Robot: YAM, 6 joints.
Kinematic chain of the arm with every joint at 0, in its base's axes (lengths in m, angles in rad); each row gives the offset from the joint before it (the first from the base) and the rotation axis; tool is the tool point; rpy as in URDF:
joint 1: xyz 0 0 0.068 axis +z
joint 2: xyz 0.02 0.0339 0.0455 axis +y
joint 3: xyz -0.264 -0.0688 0 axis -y
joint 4: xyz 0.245 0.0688 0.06 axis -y
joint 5: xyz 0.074 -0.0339 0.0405 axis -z
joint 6: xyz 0.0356 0 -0.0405 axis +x
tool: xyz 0 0 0 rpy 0 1.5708 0
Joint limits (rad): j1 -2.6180..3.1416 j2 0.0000..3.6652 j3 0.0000..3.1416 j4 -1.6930..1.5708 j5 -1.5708..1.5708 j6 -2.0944..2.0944
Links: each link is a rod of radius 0.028 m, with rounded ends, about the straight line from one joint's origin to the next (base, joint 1, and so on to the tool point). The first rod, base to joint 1, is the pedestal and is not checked.
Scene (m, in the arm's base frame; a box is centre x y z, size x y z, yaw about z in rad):
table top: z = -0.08
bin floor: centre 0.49 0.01 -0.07 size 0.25 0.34 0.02 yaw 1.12
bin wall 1: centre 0.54 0.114 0 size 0.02 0.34 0.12 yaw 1.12
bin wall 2: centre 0.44 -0.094 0 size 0.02 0.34 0.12 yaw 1.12
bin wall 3: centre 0.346 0.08 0 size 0.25 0.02 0.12 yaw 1.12
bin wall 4: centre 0.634 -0.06 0 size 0.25 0.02 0.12 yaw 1.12
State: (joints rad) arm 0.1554 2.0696 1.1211 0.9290 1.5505 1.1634
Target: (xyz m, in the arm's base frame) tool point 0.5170 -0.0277 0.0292
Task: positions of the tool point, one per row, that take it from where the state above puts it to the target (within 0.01 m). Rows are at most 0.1 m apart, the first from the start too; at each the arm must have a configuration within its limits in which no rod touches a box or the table.
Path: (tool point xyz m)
1: 0.4571 0.0139 0.1380
2: 0.4925 -0.0052 0.0872
3: 0.5170 -0.0277 0.0292

